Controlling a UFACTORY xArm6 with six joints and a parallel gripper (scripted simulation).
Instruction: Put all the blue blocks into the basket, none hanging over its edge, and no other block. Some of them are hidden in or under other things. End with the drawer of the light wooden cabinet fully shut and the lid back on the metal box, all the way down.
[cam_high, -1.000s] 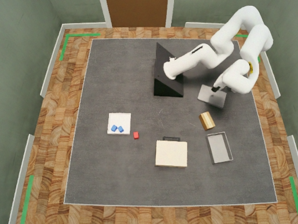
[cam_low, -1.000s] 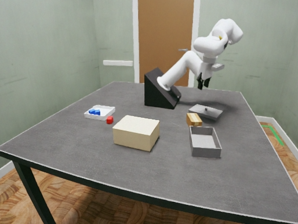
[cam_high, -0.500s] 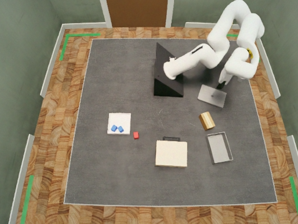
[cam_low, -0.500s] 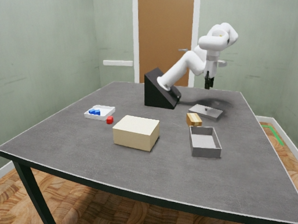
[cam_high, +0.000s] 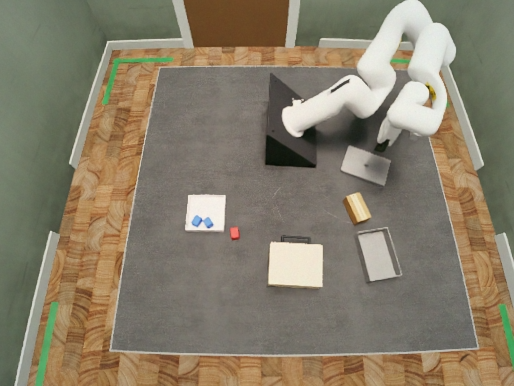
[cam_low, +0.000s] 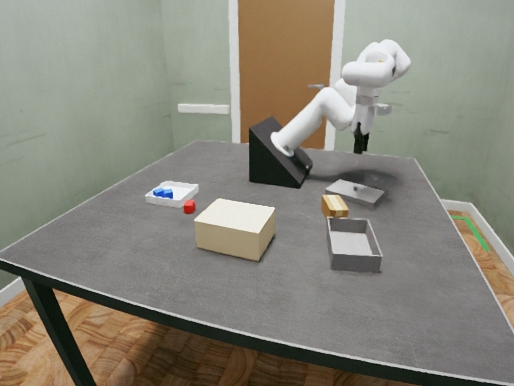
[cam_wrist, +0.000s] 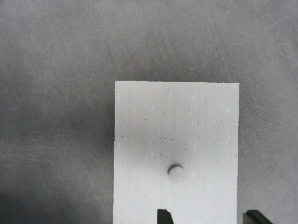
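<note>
Right now the flat lid is 18 cm below my hand. From my hand the other things lie so: grey metal box (38 cm ahead, 2 cm to the right, 16 cm below); light wooden cabinet (41 cm ahead, 33 cm to the right, 15 cm below); brown cardboard box (20 cm ahead, 7 cm to the right, 15 cm below).
</note>
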